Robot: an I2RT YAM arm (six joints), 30 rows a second.
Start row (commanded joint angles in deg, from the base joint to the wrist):
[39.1, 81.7, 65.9, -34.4, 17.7, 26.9]
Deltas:
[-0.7, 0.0, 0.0, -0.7, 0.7, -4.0]
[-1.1, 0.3, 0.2, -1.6, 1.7, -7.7]
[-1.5, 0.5, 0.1, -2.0, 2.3, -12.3]
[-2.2, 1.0, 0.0, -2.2, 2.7, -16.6]
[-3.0, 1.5, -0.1, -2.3, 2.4, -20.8]
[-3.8, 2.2, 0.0, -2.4, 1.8, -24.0]
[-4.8, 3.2, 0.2, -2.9, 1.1, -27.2]
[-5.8, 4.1, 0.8, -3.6, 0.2, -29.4]
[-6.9, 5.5, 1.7, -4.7, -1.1, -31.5]
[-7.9, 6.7, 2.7, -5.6, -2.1, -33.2]
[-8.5, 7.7, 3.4, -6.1, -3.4, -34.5]
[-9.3, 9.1, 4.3, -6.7, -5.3, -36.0]
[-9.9, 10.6, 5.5, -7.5, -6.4, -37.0]
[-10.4, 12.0, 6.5, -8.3, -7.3, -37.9]
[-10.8, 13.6, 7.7, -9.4, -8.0, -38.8]
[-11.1, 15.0, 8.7, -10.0, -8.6, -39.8]
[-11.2, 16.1, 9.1, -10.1, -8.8, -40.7]
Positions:
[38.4, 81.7, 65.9, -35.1, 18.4, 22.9]
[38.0, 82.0, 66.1, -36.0, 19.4, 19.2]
[37.6, 82.2, 66.0, -36.4, 20.0, 14.6]
[36.9, 82.7, 65.9, -36.6, 20.4, 10.3]
[36.1, 83.2, 65.8, -36.7, 20.1, 6.1]
[35.3, 83.9, 65.9, -36.8, 19.5, 2.9]
[34.3, 84.9, 66.1, -37.3, 18.8, -0.3]
[33.3, 85.8, 66.7, -38.0, 17.9, -2.5]
[32.2, 87.2, 67.6, -39.1, 16.6, -4.6]
[31.2, 88.4, 68.6, -40.0, 15.6, -6.3]
[30.6, 89.4, 69.3, -40.5, 14.3, -7.6]
[29.8, 90.8, 70.2, -41.1, 12.4, -9.1]
[29.2, 92.3, 71.4, -41.9, 11.3, -10.1]
[28.7, 93.7, 72.4, -42.7, 10.4, -11.0]
[28.3, 95.3, 73.6, -43.8, 9.7, -11.9]
[28.0, 96.7, 74.6, -44.4, 9.1, -12.9]
[27.9, 97.8, 75.0, -44.5, 8.9, -13.8]

